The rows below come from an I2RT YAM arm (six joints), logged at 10 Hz.
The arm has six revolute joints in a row. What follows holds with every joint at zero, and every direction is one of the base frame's.
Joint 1 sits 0.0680 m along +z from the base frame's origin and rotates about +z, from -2.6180 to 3.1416 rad.
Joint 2 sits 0.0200 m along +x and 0.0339 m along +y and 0.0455 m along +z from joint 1 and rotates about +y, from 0.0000 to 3.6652 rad.
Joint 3 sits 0.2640 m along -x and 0.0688 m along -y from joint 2 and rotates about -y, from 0.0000 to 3.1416 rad.
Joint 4 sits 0.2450 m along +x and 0.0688 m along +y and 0.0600 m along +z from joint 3 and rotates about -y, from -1.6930 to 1.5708 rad.
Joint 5 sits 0.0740 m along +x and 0.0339 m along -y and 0.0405 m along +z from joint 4 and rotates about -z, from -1.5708 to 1.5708 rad.
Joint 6 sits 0.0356 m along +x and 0.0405 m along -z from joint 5 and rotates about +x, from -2.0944 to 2.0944 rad.
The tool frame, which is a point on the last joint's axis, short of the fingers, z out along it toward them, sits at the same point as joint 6; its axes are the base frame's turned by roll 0.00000, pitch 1.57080 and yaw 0.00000 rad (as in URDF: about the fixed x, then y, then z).
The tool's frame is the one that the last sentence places.
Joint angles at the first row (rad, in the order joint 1, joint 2, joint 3, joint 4, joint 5, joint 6):
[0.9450, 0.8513, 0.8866, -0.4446, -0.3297, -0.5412]
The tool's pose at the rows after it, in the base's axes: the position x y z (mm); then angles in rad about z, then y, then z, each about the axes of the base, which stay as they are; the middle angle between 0 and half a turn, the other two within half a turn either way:
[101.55, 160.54, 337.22, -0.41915, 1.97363, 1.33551]
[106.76, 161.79, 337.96, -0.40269, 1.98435, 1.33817]
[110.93, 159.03, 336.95, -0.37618, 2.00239, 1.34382]
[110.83, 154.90, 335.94, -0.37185, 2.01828, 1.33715]
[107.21, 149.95, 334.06, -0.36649, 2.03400, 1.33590]
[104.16, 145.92, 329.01, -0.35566, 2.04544, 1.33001]
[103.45, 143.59, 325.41, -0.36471, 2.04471, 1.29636]
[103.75, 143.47, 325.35, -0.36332, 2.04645, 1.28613]
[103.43, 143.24, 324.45, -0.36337, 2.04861, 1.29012]
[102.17, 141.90, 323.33, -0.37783, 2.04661, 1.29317]
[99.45, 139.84, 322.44, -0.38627, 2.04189, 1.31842]
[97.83, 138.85, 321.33, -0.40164, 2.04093, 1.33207]
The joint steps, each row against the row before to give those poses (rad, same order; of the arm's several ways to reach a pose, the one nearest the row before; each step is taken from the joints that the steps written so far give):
[-0.0046, 0.0153, 0.0107, -0.0186, -0.0323, -0.0400]
[-0.0214, 0.0215, 0.0153, -0.0092, -0.0199, 0.0013]
[-0.0307, 0.0077, 0.0078, -0.0260, -0.0292, 0.0016]
[-0.0138, -0.0091, 0.0000, -0.0276, -0.0030, -0.0061]
[-0.0017, -0.0215, -0.0077, -0.0307, 0.0030, -0.0016]
[0.0000, -0.0229, -0.0229, -0.0109, 0.0076, 0.0092]
[0.0000, -0.0170, -0.0215, 0.0122, 0.0291, 0.0092]
[0.0001, 0.0000, -0.0001, 0.0001, 0.0093, 0.0061]
[-0.0001, -0.0015, -0.0030, -0.0015, -0.0031, -0.0030]
[0.0000, -0.0092, -0.0077, 0.0000, -0.0030, -0.0153]
[0.0001, -0.0138, -0.0076, -0.0061, -0.0229, -0.0199]
[0.0014, -0.0077, -0.0062, -0.0031, -0.0108, -0.0215]

